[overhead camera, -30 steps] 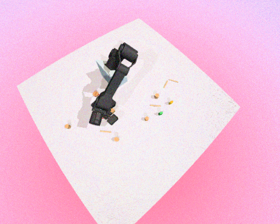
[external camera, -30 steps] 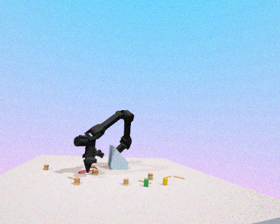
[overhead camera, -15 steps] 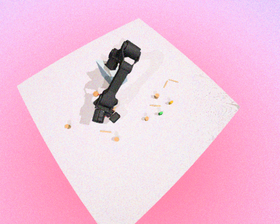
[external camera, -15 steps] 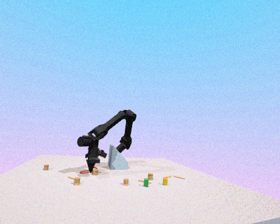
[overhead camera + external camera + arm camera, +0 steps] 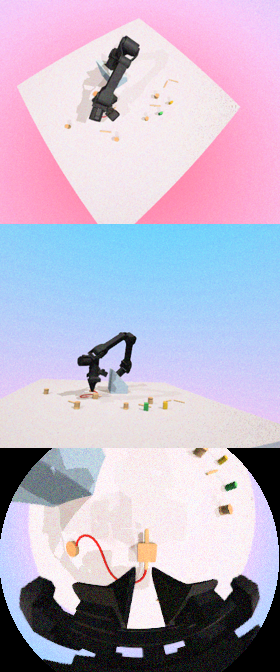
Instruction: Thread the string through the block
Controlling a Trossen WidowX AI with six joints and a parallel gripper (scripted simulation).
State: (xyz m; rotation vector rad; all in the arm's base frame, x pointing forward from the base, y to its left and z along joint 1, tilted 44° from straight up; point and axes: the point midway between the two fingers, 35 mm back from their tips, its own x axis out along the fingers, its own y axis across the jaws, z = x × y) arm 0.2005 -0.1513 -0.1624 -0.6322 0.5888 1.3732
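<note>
Right now my gripper tip is 1 cm short of the wooden block, 2 cm to the right of it and 3 cm above it. From my gripper tip the other things lie so: green piece 27 cm ahead, 23 cm to the left, 2 cm below; thin wooden stick 1 cm ahead, 1 cm to the left, 3 cm below; round wooden button 18 cm behind, 3 cm to the left, 4 cm below.
</note>
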